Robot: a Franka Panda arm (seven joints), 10 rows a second.
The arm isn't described. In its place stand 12 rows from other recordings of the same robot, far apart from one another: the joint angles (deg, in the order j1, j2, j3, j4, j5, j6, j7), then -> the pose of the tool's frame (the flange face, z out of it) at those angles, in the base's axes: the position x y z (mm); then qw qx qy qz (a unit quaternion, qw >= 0).
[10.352, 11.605, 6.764, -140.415, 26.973, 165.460, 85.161] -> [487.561 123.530 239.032 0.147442 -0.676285 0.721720 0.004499]
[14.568, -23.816, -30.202, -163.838, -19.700, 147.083, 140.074] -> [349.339 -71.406 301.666 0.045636 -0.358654 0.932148 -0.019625]
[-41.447, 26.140, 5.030, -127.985, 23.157, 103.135, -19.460] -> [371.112 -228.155 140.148 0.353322 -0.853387 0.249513 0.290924]
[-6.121, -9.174, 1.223, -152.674, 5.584, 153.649, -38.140] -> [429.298 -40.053 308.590 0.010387 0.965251 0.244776 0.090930]
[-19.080, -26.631, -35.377, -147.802, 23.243, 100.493, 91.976] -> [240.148 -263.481 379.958 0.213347 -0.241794 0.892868 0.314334]
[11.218, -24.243, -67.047, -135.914, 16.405, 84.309, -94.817] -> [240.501 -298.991 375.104 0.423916 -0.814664 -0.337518 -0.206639]
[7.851, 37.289, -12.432, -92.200, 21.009, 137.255, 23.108] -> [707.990 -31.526 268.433 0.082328 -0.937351 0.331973 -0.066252]
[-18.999, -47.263, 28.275, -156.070, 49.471, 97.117, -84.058] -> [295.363 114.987 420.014 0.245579 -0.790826 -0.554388 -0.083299]
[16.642, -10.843, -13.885, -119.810, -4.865, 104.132, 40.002] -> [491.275 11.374 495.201 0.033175 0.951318 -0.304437 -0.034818]
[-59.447, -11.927, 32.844, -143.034, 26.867, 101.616, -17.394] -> [363.713 -143.493 322.516 0.239328 -0.932805 0.201330 0.179061]
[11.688, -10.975, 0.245, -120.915, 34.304, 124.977, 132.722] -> [509.197 129.178 531.087 0.198511 -0.349827 0.890898 0.210988]
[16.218, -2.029, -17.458, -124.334, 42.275, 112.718, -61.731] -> [518.781 31.591 409.911 0.318406 -0.885195 -0.323597 -0.101650]
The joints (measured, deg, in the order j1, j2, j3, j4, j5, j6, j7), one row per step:
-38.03, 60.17, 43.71, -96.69, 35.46, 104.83, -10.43
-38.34, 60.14, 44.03, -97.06, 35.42, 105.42, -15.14
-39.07, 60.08, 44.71, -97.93, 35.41, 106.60, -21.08
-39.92, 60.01, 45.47, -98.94, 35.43, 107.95, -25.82
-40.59, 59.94, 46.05, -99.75, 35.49, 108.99, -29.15
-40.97, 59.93, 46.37, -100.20, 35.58, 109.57, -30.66
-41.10, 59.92, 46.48, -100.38, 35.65, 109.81, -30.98
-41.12, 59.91, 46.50, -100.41, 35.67, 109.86, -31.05
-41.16, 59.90, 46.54, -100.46, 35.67, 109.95, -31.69
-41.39, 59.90, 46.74, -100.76, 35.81, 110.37, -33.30
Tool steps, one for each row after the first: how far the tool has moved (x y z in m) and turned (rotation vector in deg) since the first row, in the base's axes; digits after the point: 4 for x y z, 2 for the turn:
-0.0004, 0.0000, 0.0003, 1.49, -4.49, 0.47
-0.0019, -0.0002, 0.0008, 3.32, -10.15, 0.78
-0.0036, -0.0006, 0.0013, 4.64, -14.73, 0.77
-0.0051, -0.0010, 0.0018, 5.53, -17.93, 0.70
-0.0060, -0.0012, 0.0019, 5.93, -19.36, 0.55
-0.0063, -0.0012, 0.0019, 6.00, -19.65, 0.42
-0.0063, -0.0012, 0.0019, 6.01, -19.72, 0.39
-0.0063, -0.0013, 0.0020, 6.17, -20.34, 0.46
-0.0069, -0.0013, 0.0020, 6.63, -21.82, 0.40

